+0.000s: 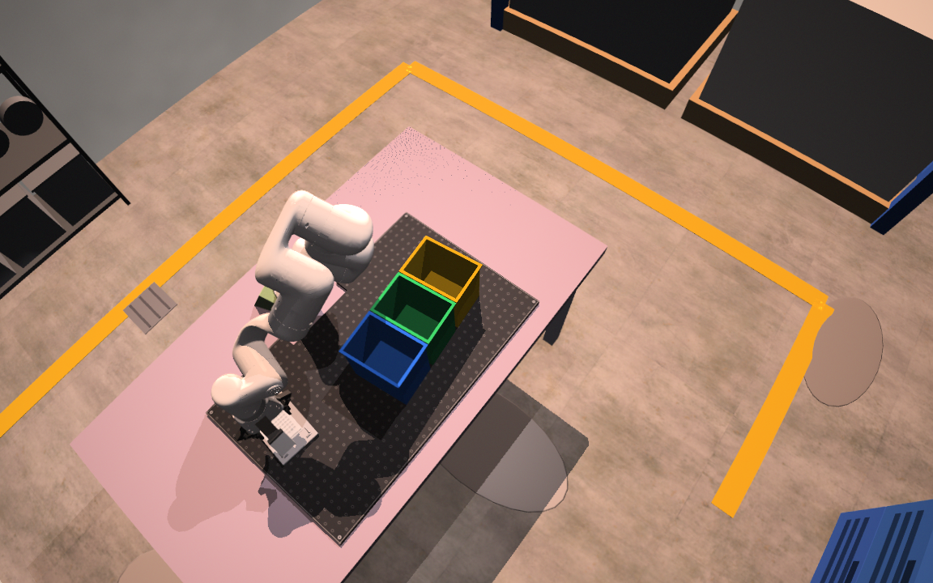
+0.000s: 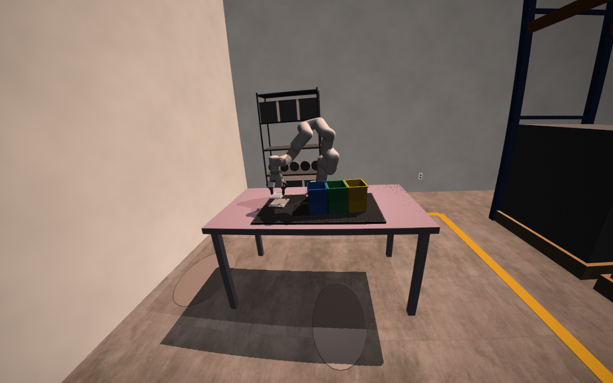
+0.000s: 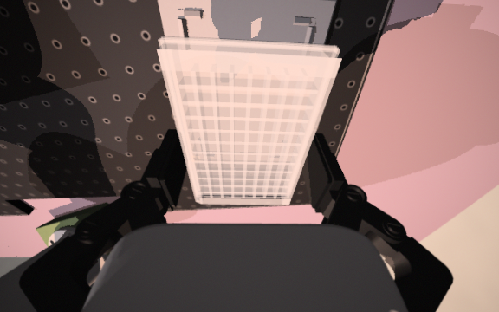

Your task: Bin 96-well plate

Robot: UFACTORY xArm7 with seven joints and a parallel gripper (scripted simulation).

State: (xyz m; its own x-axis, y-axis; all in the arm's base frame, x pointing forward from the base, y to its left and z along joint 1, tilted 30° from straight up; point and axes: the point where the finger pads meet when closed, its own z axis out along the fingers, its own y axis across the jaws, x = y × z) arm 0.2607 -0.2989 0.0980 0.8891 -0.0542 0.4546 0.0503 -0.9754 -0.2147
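Now: the plate nest N1 8 cm below my hand. Also, from my hand: green bin (45 cm to the left, 3 cm ahead); 96-well plate (1 cm below); blue bin (32 cm to the left, 7 cm ahead).
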